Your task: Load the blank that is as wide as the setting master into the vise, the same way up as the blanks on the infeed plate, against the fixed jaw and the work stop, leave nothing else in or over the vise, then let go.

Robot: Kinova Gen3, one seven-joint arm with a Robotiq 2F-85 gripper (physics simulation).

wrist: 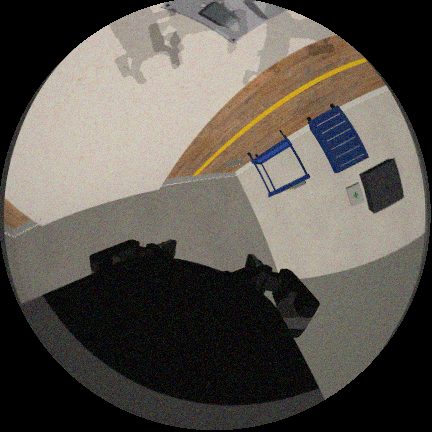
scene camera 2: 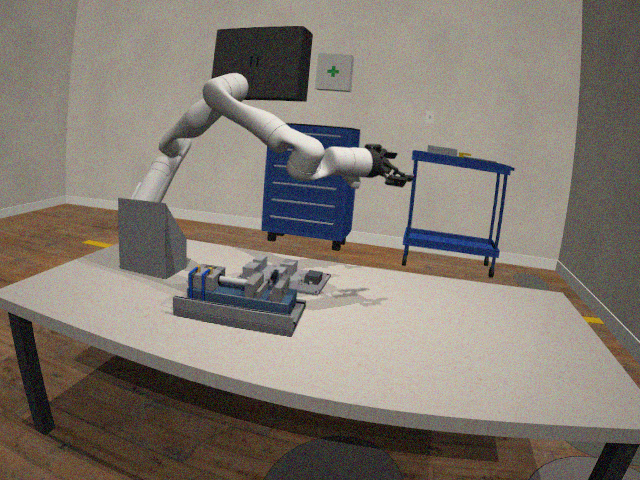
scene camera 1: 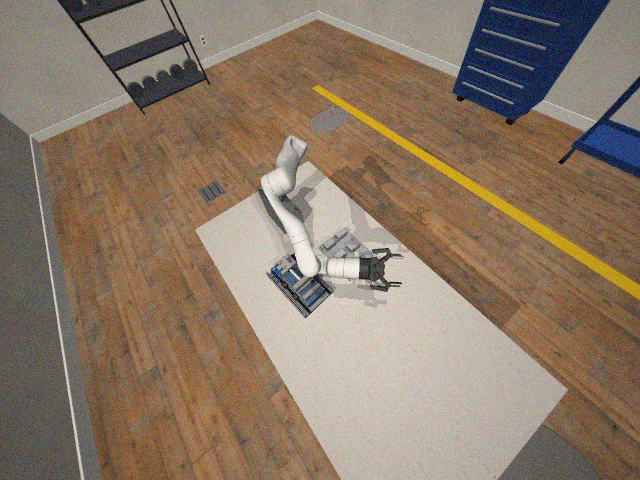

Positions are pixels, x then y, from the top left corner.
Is my gripper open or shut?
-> Open.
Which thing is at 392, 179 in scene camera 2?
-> My gripper.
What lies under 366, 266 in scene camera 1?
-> My gripper.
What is my gripper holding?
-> Nothing.
